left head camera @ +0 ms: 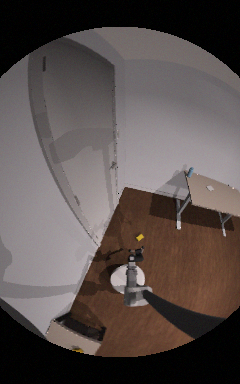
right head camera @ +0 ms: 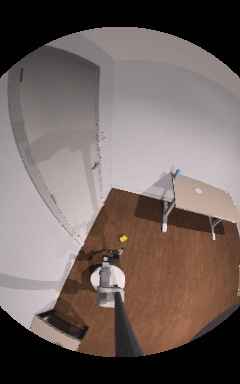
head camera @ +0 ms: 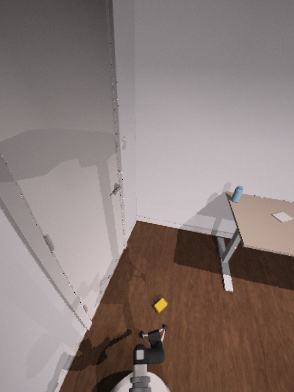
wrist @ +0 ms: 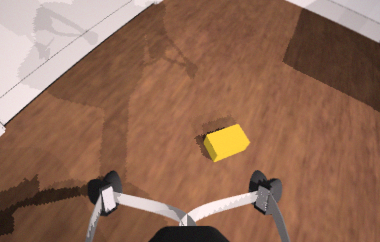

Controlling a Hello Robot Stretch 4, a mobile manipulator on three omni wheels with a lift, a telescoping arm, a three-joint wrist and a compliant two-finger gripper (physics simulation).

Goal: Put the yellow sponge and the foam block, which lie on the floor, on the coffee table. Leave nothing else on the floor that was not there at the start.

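Frame: origin at the robot's base, x right, y up, z back, level; millimetres.
Where they show: gripper, between the fingertips: [left head camera: 135,248] [head camera: 152,329] [wrist: 185,185].
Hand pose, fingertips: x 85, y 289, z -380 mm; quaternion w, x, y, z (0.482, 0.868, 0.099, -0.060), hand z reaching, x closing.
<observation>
Things, the pixels of their top centre, and the offset from my fingertips. Level surfaces: height alone.
- bright yellow block, centre of its top: [wrist: 228,138] [head camera: 160,304] [right head camera: 122,238] [left head camera: 139,236] dx +101, dy -272, dz -242 mm
- desk, height of its surface: dy +403 mm
- blue bottle, centre of its top: [head camera: 240,186] [right head camera: 178,169] [left head camera: 191,167] dx +877, dy +568, dz -897 mm
- flat white object, centre of its top: [head camera: 282,216] [right head camera: 197,190] [left head camera: 209,187] dx +1208, dy +413, dz -635 mm
A bright yellow block [head camera: 160,305] [left head camera: 140,237] [right head camera: 123,239] [wrist: 226,143] lies on the wooden floor; I cannot tell whether it is the sponge or the foam block. My gripper [head camera: 153,330] [left head camera: 137,249] [right head camera: 116,250] [wrist: 185,185] is open and empty, with its fingers wide apart. In the wrist view the block shows beyond the fingertips and a little right of the middle between them, apart from both. The coffee table [left head camera: 65,337] [right head camera: 50,334] is partly cut off at the lower left, with part of another yellow thing [left head camera: 77,350] [right head camera: 60,345] on its top.
A desk [head camera: 265,230] [left head camera: 205,197] [right head camera: 190,200] with grey legs stands at the right, bearing a blue bottle [head camera: 237,194] [left head camera: 190,172] [right head camera: 177,173] and a flat white object [head camera: 283,217] [left head camera: 210,188] [right head camera: 198,191]. A wall with a door [head camera: 65,200] [left head camera: 82,125] [right head camera: 60,125] runs along the left.
</observation>
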